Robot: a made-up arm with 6 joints.
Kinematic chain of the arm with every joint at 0, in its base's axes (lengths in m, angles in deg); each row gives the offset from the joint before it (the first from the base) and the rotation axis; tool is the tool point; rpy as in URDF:
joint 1: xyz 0 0 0.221 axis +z
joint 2: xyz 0 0 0 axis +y
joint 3: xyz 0.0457 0 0.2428 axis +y
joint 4: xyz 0.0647 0 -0.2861 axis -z
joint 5: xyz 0 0 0 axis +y
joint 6: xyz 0.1 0 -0.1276 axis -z
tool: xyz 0 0 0 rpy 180 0 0
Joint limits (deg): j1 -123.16..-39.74 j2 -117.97..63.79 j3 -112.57..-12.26 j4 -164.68..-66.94 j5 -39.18..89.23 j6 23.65..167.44
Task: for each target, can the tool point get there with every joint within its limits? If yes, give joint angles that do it. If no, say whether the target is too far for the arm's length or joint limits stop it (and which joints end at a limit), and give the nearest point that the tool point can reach.
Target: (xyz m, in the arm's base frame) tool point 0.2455 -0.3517 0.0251
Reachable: yes | joints -56.02 33.62 -60.19 -106.99 35.48 148.17
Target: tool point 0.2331 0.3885 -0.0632
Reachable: no: joint limits stop it (at a limit: joint 1, joint 2, joint 3) | nearest point 0.1063 0.1082 0.0175 | short by 0.318 m
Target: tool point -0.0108 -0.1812 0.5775
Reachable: yes | joints -94.73 -68.95 -43.13 -114.41 36.46 114.64
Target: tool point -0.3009 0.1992 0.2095
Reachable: no: joint limits stop it (at a limit: joint 1, joint 2, joint 3, joint 4, joint 5) | nearest point -0.3028 0.3061 0.4198 | short by 0.236 m
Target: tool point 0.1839 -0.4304 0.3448
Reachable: yes | joints -80.02 14.56 -93.43 -131.68 -23.53 36.81
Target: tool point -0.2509 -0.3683 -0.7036
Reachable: no: too far | nearest point -0.1866 -0.2739 -0.1583 | short by 0.557 m
